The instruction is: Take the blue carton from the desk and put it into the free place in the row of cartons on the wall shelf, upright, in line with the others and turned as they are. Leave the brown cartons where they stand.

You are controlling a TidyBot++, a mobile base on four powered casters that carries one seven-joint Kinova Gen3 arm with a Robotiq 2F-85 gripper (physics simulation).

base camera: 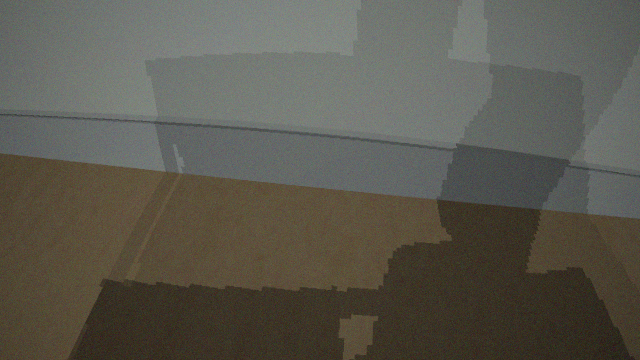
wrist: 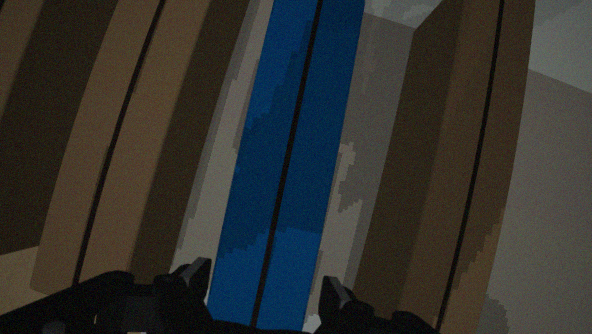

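Observation:
In the wrist view the blue carton (wrist: 285,165) stands in the row on the pale wall shelf (wrist: 545,165), with a dark stripe along its face. A brown carton (wrist: 130,150) is on its left and another brown carton (wrist: 450,150) on its right, with a gap on each side. The blue one looks roughly parallel to them. My gripper (wrist: 265,284) is open, one finger at each side of the blue carton's lower part in the view. No finger is seen pressing on it. The carton's lower end is hidden by the gripper, and its upper end is out of view.
Part of a further brown carton (wrist: 15,35) shows at the far left of the wrist view. The base camera view shows a wooden floor (base camera: 250,230), a pale wall (base camera: 75,60) with a blue-grey strip (base camera: 75,137) at its foot, and broad shadows across both. The desk does not show.

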